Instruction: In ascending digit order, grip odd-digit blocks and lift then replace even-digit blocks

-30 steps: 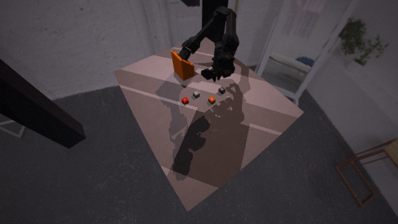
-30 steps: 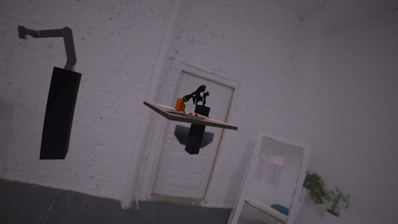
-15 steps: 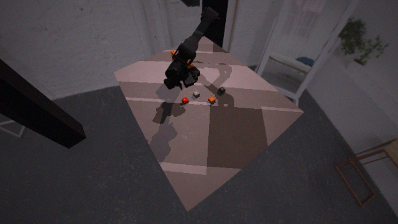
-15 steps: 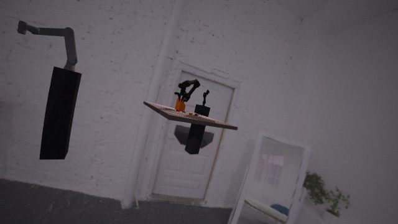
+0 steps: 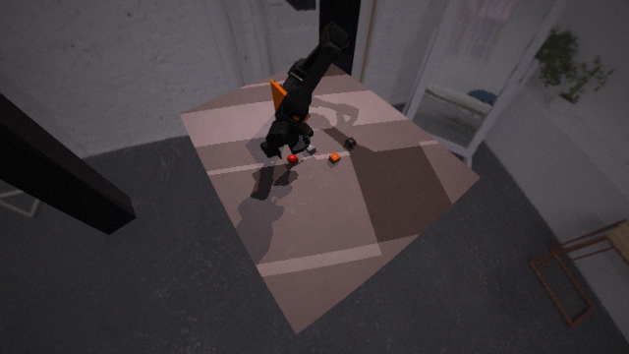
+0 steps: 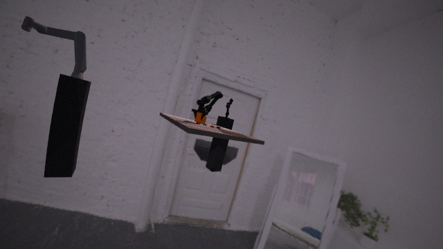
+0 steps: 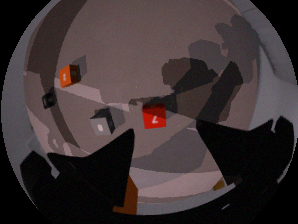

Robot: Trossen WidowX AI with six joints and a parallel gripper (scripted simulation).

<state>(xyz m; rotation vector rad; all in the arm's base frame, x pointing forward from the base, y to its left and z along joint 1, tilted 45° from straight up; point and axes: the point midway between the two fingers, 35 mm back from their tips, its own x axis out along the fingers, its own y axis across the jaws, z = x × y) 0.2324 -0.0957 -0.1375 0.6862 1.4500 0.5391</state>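
Now: the red block 10 mm to the left of my gripper tip and 40 mm below it. Round my gripper tip: orange block: 100 mm ahead, 140 mm to the left, 40 mm below.
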